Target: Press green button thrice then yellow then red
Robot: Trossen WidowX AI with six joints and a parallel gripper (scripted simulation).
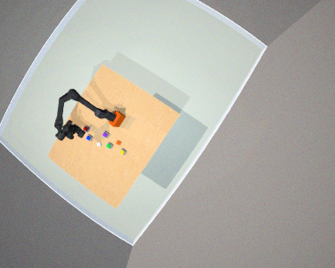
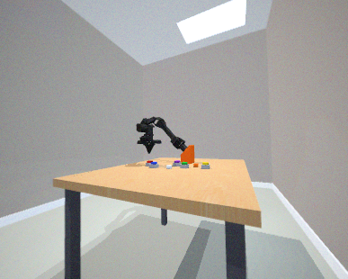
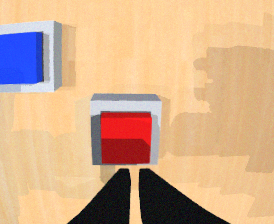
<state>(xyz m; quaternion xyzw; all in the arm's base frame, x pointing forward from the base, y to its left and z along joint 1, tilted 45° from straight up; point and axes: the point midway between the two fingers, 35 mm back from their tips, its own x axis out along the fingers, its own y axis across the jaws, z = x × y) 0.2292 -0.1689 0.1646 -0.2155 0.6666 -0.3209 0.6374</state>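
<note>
My gripper tip is now 6 cm above the red button and 1 cm past it. Round my gripper tip: purple button 20 cm to the left, 6 cm below, 5 cm behind; then green button 28 cm to the left, 6 cm below, 2 cm ahead; then white block 18 cm to the left, 8 cm below, 6 cm ahead.
</note>
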